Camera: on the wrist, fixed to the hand. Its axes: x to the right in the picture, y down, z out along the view.
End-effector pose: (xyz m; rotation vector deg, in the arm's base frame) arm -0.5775 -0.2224 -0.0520 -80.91 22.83 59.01
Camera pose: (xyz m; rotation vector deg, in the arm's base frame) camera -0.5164 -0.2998 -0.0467 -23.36 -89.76 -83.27
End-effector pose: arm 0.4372 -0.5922 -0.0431 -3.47 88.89 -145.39
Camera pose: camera 0.4197 -0.4953 -0.0511 67.42 1.72 11.60
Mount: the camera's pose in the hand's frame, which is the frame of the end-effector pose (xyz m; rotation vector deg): 0.0019 -0.0382 -0.0911 -0.24 -7.20 -178.02
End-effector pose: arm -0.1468 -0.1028 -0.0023 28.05 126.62 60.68
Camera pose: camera -0.2123 -0.1757 0.0102 -116.57 26.43 -44.87
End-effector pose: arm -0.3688 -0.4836 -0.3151 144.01 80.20 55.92
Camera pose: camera -0.4485 -0.4794 -0.2569 -64.63 123.76 -11.83
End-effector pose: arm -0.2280 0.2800 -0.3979 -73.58 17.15 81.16
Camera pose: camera -0.1492 0.2229 -0.4153 -14.84 -74.92 -70.58
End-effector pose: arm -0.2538 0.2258 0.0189 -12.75 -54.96 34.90
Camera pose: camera -0.1636 0.2036 -0.0147 70.83 -22.48 -127.04
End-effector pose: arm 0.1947 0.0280 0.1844 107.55 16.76 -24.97
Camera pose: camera 0.1951 0.1266 0.1786 19.46 -126.29 97.04
